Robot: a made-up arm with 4 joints. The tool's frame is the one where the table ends. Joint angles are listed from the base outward.
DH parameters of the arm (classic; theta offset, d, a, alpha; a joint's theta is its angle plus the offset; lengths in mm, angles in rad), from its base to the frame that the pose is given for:
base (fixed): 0 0 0 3.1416
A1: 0 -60 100 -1.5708
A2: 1.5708 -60 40 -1.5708
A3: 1.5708 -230 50 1.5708
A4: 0.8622 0 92.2 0
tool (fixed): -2.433 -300 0 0
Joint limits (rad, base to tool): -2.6..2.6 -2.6..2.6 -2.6..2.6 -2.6..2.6
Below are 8 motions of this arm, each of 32 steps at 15 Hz.
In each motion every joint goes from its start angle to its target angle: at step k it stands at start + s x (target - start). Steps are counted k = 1, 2, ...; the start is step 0. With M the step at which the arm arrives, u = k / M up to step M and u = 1 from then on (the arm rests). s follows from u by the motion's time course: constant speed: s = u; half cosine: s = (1 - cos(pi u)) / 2; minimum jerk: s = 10 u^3 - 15 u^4 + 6 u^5.
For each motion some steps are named. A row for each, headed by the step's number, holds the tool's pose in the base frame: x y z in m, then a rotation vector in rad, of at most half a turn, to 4 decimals.
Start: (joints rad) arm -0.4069 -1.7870 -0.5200 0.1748
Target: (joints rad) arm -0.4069 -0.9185 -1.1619 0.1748
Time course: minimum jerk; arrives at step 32
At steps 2, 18, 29, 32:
2: -0.2079 0.2299 -0.0506 0.1678 1.7484 -0.0421
18: -0.0636 0.3612 -0.1037 0.6393 1.2220 -0.0858
29: 0.0333 0.4212 -0.0553 0.9544 0.9213 -0.0406
32: 0.0349 0.4221 -0.0538 0.9605 0.9159 -0.0392

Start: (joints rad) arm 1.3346 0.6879 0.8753 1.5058
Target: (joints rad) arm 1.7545 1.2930 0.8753 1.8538
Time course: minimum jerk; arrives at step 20
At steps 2, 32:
2: -0.1028 -0.3500 0.0583 -0.7612 0.7325 -0.1487
32: -0.2389 -0.2342 0.2100 -0.9948 1.0007 -0.4816

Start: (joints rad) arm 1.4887 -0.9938 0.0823 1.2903
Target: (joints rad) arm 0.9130 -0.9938 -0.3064 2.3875
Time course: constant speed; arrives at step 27
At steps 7, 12, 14, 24, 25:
7: 0.0383 0.0350 -0.2247 0.9912 0.0961 0.2064
12: 0.0472 0.0356 -0.2383 1.0059 -0.0180 0.4540
14: 0.0519 0.0365 -0.2441 1.0107 -0.0643 0.5527
24: 0.0842 0.0492 -0.2739 1.0248 -0.3057 1.0408
25: 0.0881 0.0514 -0.2767 1.0252 -0.3310 1.0889

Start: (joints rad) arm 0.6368 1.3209 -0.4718 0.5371
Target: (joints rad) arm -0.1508 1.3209 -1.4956 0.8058
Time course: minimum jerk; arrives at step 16
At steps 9, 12, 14, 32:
9: 0.2337 0.3189 0.1811 0.3770 -1.5250 1.1601
12: 0.0808 0.3694 0.2009 0.7890 -1.5681 1.5427
14: 0.0313 0.3704 0.2072 0.9289 -1.5718 1.6526
32: 0.0223 0.3698 0.2084 0.9552 -1.5719 1.6722

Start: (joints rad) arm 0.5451 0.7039 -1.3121 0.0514
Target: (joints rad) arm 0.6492 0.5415 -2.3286 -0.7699
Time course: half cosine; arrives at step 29
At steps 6, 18, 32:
6: 0.3321 0.2337 0.2436 1.1484 -0.8871 0.0052
18: 0.2416 0.1645 0.4120 1.8757 -0.4678 -0.1554
32: 0.1966 0.0773 0.4734 2.2010 -0.1291 -0.1530

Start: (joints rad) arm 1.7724 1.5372 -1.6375 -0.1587
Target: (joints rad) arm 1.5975 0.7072 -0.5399 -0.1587
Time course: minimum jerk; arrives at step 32
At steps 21, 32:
21: 0.3386 -0.2971 0.1387 -0.0304 -1.2005 -1.2449
32: 0.3085 -0.3389 0.0525 -0.0721 -0.9454 -1.4476

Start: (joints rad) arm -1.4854 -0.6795 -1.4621 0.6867
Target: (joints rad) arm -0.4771 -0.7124 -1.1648 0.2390
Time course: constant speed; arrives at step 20
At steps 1, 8, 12, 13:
1: -0.3281 0.2899 0.0172 1.1493 1.1074 1.1927
8: -0.2156 0.3778 0.0008 1.0970 0.9494 0.8523
12: -0.1404 0.4100 -0.0095 1.0699 0.8741 0.6438
13: -0.1208 0.4158 -0.0122 1.0635 0.8568 0.5903

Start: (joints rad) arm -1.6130 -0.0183 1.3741 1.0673
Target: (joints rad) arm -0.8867 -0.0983 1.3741 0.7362
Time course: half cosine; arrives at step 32
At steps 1, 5, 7, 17, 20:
1: 0.2207 0.2521 0.0214 -1.7392 -0.4647 2.1392
5: 0.2306 0.2420 0.0191 -1.7256 -0.4354 2.1004
7: 0.2397 0.2319 0.0170 -1.7127 -0.4078 2.0626
17: 0.2956 0.1415 -0.0003 -1.6166 -0.2055 1.7469
20: 0.3071 0.1091 -0.0060 -1.5877 -0.1455 1.6394

